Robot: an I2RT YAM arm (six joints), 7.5 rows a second.
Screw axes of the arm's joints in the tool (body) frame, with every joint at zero. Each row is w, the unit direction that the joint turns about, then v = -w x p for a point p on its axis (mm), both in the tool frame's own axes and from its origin. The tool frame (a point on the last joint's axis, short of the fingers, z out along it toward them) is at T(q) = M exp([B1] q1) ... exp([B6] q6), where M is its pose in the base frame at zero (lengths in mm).
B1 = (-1, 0, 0, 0, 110.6, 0)
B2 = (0, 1, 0, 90.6, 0, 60)
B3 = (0, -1, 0, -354.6, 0, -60)
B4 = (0, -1, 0, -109.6, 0, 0)
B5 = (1, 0, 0, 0, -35.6, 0)
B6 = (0, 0, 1, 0, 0, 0)
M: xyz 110.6 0 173.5 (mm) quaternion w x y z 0.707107 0 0.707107 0
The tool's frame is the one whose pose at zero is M.
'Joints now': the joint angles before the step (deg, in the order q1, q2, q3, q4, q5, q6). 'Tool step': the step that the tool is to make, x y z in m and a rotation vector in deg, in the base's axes. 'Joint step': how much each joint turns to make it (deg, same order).
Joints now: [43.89, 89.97, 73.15, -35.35, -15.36, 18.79]
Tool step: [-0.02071, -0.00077, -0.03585, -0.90, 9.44, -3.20]
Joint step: [2.26, -0.73, -7.74, 2.00, -1.78, 8.27]
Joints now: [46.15, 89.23, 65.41, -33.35, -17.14, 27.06]
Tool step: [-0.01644, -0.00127, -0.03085, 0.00, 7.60, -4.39]
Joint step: [1.86, -0.17, -6.85, 4.15, -1.48, 8.65]
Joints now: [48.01, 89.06, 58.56, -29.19, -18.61, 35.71]
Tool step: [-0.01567, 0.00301, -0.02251, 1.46, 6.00, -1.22]
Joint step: [2.24, 0.41, -4.99, 4.68, -3.03, 6.11]
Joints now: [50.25, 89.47, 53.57, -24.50, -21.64, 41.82]
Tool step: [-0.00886, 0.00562, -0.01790, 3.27, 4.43, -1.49]
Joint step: [1.63, 1.23, -3.91, 7.26, -3.15, 5.97]
